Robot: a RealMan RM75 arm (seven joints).
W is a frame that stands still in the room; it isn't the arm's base.
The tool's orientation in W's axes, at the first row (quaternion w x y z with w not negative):
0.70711 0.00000 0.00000 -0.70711
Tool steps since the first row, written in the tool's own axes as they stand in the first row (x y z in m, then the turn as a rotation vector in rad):
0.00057 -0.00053 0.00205 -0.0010 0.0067 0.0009
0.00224 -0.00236 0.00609 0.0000 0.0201 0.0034
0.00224 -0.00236 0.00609 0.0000 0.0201 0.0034
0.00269 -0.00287 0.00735 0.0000 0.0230 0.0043
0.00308 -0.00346 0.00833 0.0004 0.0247 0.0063
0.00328 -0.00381 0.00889 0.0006 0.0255 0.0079
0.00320 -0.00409 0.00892 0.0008 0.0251 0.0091
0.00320 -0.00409 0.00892 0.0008 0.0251 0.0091
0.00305 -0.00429 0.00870 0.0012 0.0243 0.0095
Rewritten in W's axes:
-0.00053 -0.00057 0.00205 0.0067 0.0010 0.0009
-0.00236 -0.00224 0.00609 0.0201 0.0000 0.0034
-0.00236 -0.00224 0.00609 0.0201 0.0000 0.0034
-0.00287 -0.00269 0.00735 0.0230 0.0000 0.0043
-0.00346 -0.00308 0.00833 0.0247 -0.0004 0.0063
-0.00381 -0.00328 0.00889 0.0255 -0.0006 0.0079
-0.00409 -0.00320 0.00892 0.0251 -0.0008 0.0091
-0.00409 -0.00320 0.00892 0.0251 -0.0008 0.0091
-0.00429 -0.00305 0.00870 0.0243 -0.0012 0.0095

